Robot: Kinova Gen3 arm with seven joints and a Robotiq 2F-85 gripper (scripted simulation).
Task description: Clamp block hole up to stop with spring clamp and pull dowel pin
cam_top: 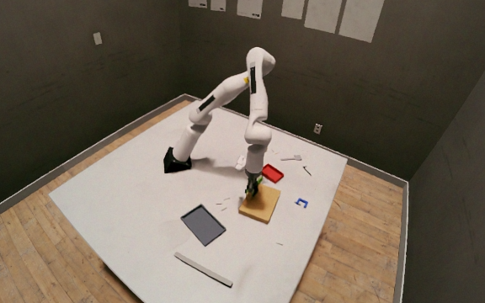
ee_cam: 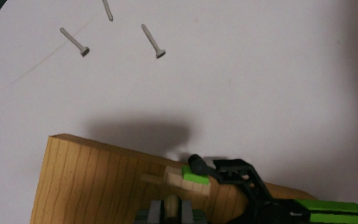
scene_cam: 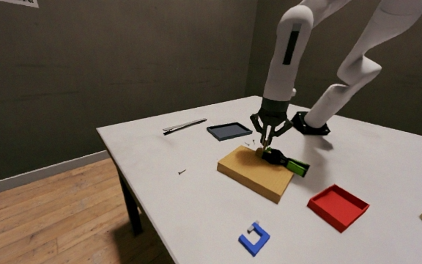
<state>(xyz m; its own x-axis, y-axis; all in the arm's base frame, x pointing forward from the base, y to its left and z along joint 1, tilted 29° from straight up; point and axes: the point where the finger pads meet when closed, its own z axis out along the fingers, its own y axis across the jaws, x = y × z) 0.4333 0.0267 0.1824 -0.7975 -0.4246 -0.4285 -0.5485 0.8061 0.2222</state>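
Now: hand 2 cm above the dowel pin. Also, from my hand: grey tray 26 cm to the right, 9 cm below, 5 cm behind; then red tray 22 cm to the left, 9 cm below, 4 cm behind; then small wooden block 5 cm below.
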